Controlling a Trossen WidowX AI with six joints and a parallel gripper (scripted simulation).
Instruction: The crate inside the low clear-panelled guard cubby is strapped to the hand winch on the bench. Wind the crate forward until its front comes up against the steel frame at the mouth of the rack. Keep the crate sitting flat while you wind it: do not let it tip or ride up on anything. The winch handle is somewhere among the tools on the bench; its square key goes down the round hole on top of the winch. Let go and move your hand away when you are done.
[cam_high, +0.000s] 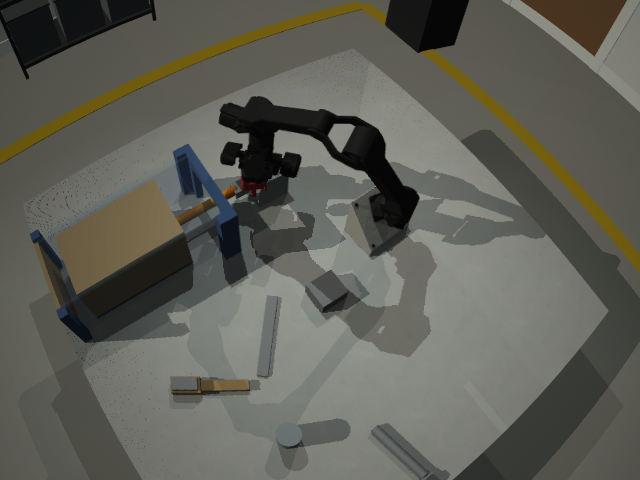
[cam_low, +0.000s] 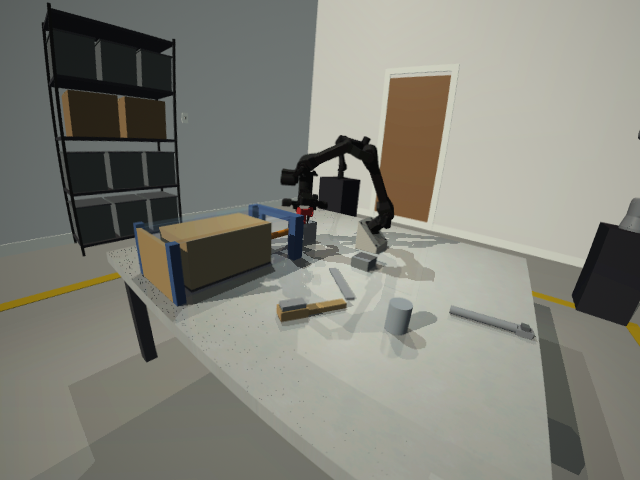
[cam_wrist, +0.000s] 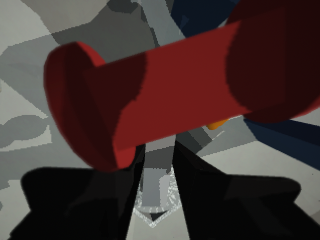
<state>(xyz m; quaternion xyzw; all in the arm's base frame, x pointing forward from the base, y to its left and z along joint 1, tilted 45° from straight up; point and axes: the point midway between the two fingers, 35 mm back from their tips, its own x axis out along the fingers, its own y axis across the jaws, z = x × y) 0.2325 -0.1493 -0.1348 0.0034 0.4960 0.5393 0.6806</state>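
Now: gripper tip 2 cm below the winch handle, 1 cm to the right of it and 1 cm short of it. The rest, counted from my gripper tip: red knob 5 cm above, 4 cm to the left, 3 cm ahead; grey winch 6 cm below, 5 cm to the right, 5 cm behind; blue frame 13 cm ahead, 2 cm to the right, 2 cm above.
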